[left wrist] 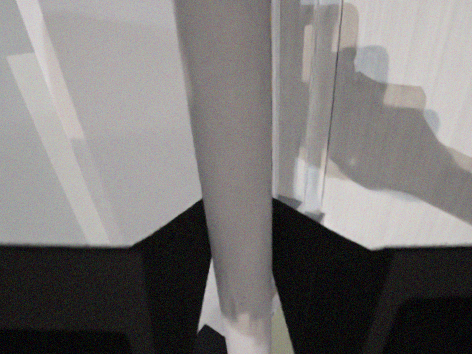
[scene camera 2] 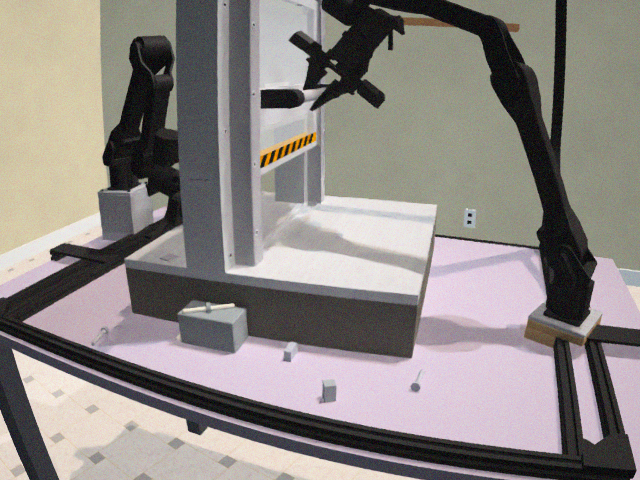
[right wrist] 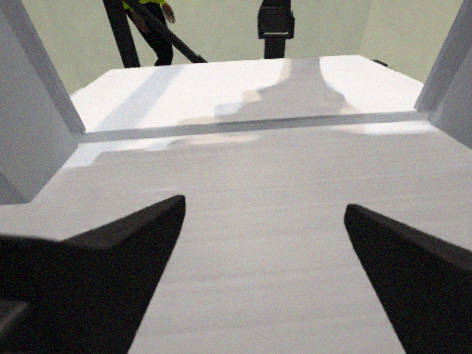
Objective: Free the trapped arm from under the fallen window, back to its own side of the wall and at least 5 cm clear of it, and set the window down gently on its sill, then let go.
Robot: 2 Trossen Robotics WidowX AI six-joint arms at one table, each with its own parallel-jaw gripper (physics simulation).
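Frame: origin at the left arm's base, x ahead, y left, z up, level; millimetres.
Seen in the pictures: left gripper, fingertip midpoint: [scene camera 2: 305,106]; right gripper, fingertip midpoint: [right wrist: 264,207]; left arm's base, origin of the base link: [scene camera 2: 567,313]; right arm's base, origin of the base link: [scene camera 2: 124,187].
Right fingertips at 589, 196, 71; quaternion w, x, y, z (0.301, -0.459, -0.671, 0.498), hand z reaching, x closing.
Note:
Offsets run from my right fingertips to a thing's middle, as dx, dy, dz. "*": to the spot under its first point.
The window {* -117, -31, +130} [scene camera 2: 286,151], a clear pane with a black-and-yellow striped bottom rail, hangs in its tall grey frame [scene camera 2: 201,129], raised well above the platform. My left gripper [scene camera 2: 310,98] [left wrist: 238,207] is shut on the window's round handle bar, a grey bar {-144, -73, +228} [left wrist: 232,150] running between its fingers. My right arm [scene camera 2: 149,108] is on the left side of the wall; its gripper is hidden behind the frame in the scene view. In the right wrist view, my right gripper [right wrist: 264,207] is open and empty, with the sill [right wrist: 250,124] beyond its fingertips. The distance to it cannot be told.
The pale platform [scene camera 2: 361,273] carries the frame. Two side posts [right wrist: 32,85] [right wrist: 450,65] flank the opening. A grey block [scene camera 2: 212,330] with a pale stick on it stands in front of the platform, near small blocks {-423, +165, -97} [scene camera 2: 328,390] {-316, +134, -102} [scene camera 2: 290,351] and bolts {-482, +60, -105} [scene camera 2: 415,385] {-94, +339, -105} [scene camera 2: 100,335].

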